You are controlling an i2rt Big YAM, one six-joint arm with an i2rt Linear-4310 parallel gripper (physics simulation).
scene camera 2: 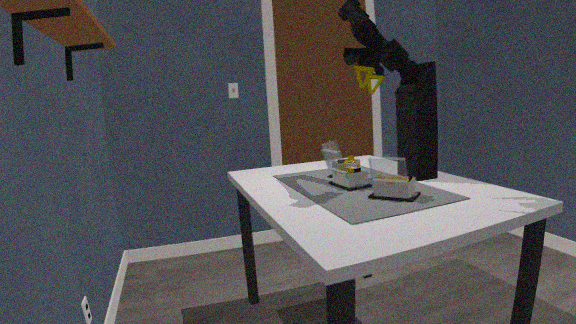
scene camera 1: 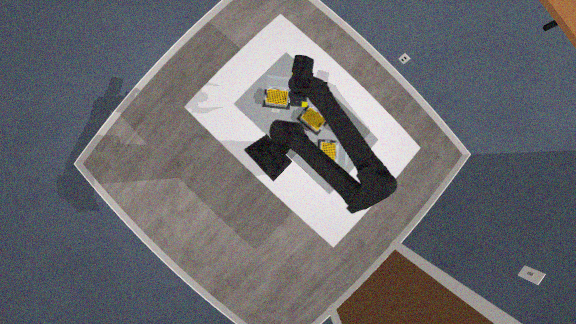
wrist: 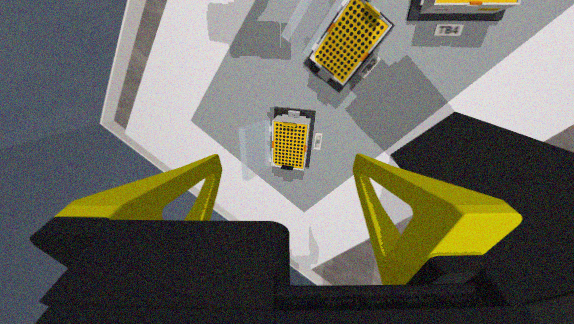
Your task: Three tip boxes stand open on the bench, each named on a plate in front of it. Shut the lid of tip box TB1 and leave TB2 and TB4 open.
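Frame: origin at the arm's base, x ahead, y left, z up, level; centimetres.
Seen in the pictures: gripper, fingertip midpoint: [scene camera 2: 366,91] [wrist: 287,161]; arm's base, origin of the base link: [scene camera 2: 414,75] [scene camera 1: 269,156].
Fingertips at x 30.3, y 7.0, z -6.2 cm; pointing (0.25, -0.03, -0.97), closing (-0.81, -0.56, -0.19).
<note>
Pixels of each thing's middle, then the offset from my fingertips to it. "*": a spot on its surface instead. Level surfaces: height alone.
- Tip box TB1, body centre: [wrist: 288,147] [scene camera 2: 394,177] [scene camera 1: 276,96] dx -1.6, dy +12.1, dz -29.2 cm
- plate, surface spot: [wrist: 318,141] * dx -7.4, dy +8.6, dz -35.4 cm
- TB2, body centre: [wrist: 348,42] [scene camera 2: 349,168] [scene camera 1: 313,118] dx +1.3, dy -11.6, dz -29.2 cm
- grey mat, its level: dz -35.6 cm
- white bench, its level: dz -35.9 cm
Tip box TB1 [scene camera 1: 277,97] [scene camera 2: 395,188] [wrist: 290,145] has yellow tips and a plate [wrist: 318,141] too blurred to read. Its clear lid [scene camera 2: 389,165] [wrist: 254,145] stands open, on the box's left in the wrist view. TB2 [scene camera 1: 312,119] [scene camera 2: 348,178] [wrist: 350,42] is the middle box, turned at an angle, its tips uncovered. TB4 [scene camera 1: 328,149] [wrist: 470,7] has its yellow tips uncovered and is cut by the wrist view's top edge; TB2 largely hides it in scene camera 2. My gripper [scene camera 2: 368,91] [wrist: 287,161] is open and empty, high above the bench; the arm partly hides it in scene camera 1.
The boxes stand on a grey mat [scene camera 2: 355,214] [wrist: 220,100] on the white bench [scene camera 1: 215,107] [scene camera 2: 305,240]. The black arm base [scene camera 1: 269,157] [scene camera 2: 417,125] stands at one bench edge. The folded arm passes over the bench. A wall shelf [scene camera 2: 70,22] is far off.
</note>
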